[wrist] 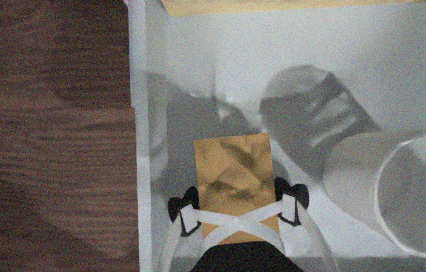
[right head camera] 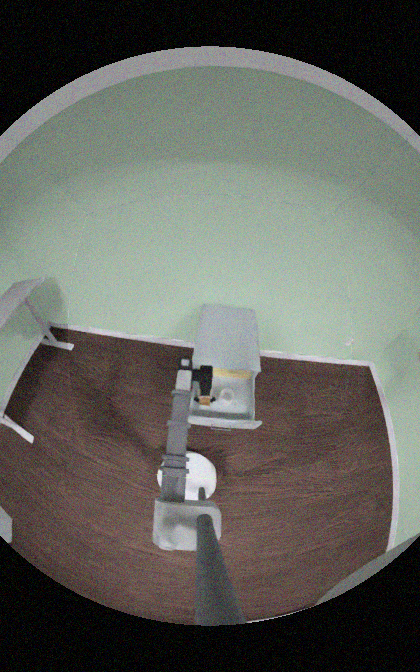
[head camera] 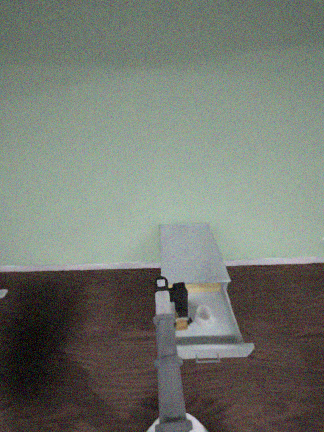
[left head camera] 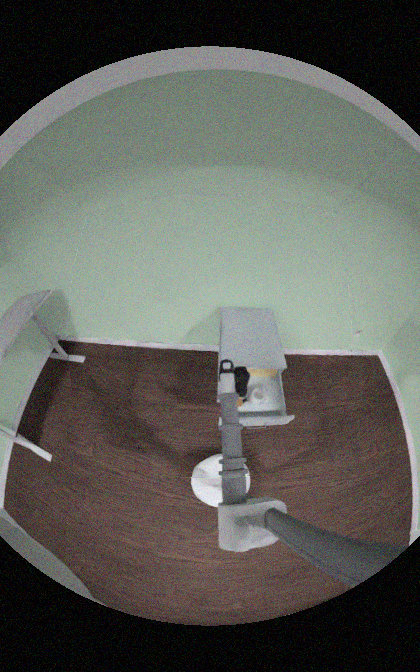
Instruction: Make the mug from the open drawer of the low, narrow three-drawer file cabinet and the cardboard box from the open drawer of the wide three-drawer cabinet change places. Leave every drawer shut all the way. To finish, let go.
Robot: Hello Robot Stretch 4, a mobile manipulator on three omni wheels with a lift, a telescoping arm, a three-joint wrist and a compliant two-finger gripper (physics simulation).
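The cardboard box [head camera: 181,325] [left head camera: 240,402] [right head camera: 205,401] [wrist: 235,170] is held between the two fingers of my gripper [wrist: 236,197], at the left side of an open drawer [head camera: 220,351] [left head camera: 265,419] [right head camera: 225,424] [wrist: 142,165]. I cannot tell whether the box touches the drawer floor. The white mug [head camera: 204,314] [left head camera: 258,394] [right head camera: 226,396] [wrist: 350,170] is in the same drawer, right of the box and apart from it. The drawer belongs to the low grey cabinet [head camera: 190,252] [left head camera: 250,335] [right head camera: 227,335]. The wide cabinet does not show in these views.
The grey cabinet stands against the green wall [head camera: 150,150]. My arm [head camera: 169,350] [left head camera: 231,445] [right head camera: 177,440] reaches along the drawer's left side. A pale piece of furniture with legs [left head camera: 37,445] [right head camera: 20,431] stands at the far left. A yellowish strip [wrist: 280,9] crosses the drawer's back.
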